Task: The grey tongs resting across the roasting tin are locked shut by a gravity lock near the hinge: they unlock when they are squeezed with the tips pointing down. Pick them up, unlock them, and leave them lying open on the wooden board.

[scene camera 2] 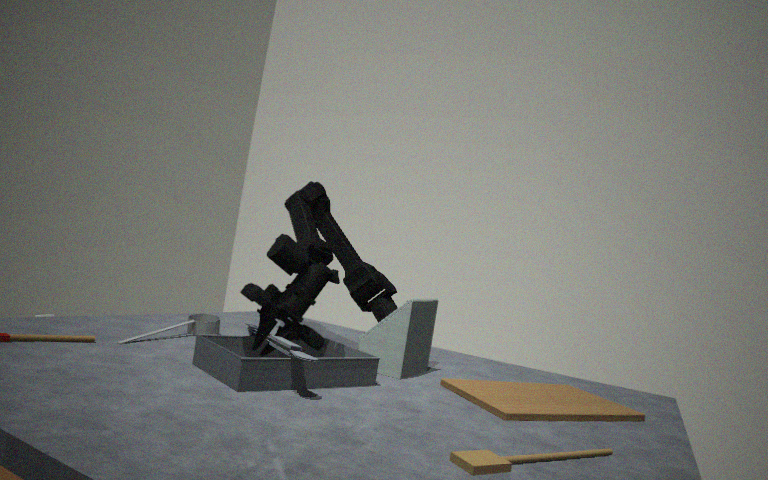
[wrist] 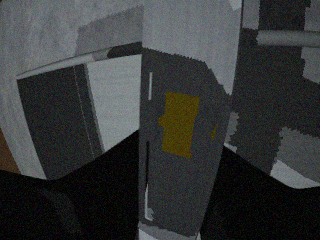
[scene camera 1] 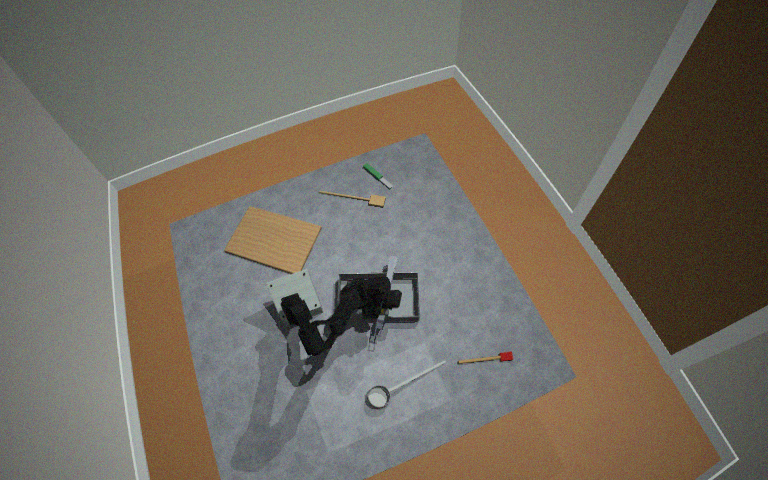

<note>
In view: the gripper (scene camera 2: 256, 353), a yellow lock (wrist: 180, 111), a roasting tin (scene camera 2: 230, 359) and a wooden board (scene camera 2: 507, 400).
The gripper also shows in the wrist view (wrist: 170, 135) and in scene camera 1 (scene camera 1: 389, 308). The wooden board is seen too in scene camera 1 (scene camera 1: 284, 243).
</note>
